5 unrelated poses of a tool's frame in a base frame.
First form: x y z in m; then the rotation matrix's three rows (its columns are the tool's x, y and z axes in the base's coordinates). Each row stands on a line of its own.
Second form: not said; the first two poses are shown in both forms.
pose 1, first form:
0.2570 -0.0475 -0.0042
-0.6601 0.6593 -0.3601
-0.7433 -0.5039 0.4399
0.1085 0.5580 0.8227
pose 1, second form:
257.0 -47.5 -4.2
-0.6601 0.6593 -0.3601
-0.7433 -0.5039 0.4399
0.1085 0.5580 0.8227

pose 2, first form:
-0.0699 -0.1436 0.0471
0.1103 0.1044 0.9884
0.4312 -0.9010 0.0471
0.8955 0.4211 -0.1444
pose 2, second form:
-69.9 -143.6 47.1
0.1103 0.1044 0.9884
0.4312 -0.9010 0.0471
0.8955 0.4211 -0.1444

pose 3, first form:
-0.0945 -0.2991 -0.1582
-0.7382 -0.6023 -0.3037
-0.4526 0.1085 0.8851
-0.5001 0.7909 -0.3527
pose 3, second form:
-94.5 -299.1 -158.2
-0.7382 -0.6023 -0.3037
-0.4526 0.1085 0.8851
-0.5001 0.7909 -0.3527

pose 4, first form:
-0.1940 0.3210 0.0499
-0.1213 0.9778 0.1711
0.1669 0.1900 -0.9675
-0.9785 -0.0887 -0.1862
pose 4, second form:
-194.0 321.0 49.9
-0.1213 0.9778 0.1711
0.1669 0.1900 -0.9675
-0.9785 -0.0887 -0.1862

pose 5, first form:
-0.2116 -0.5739 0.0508
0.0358 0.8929 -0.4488
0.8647 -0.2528 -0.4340
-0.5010 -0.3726 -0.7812
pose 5, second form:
-211.6 -573.9 50.8
0.0358 0.8929 -0.4488
0.8647 -0.2528 -0.4340
-0.5010 -0.3726 -0.7812

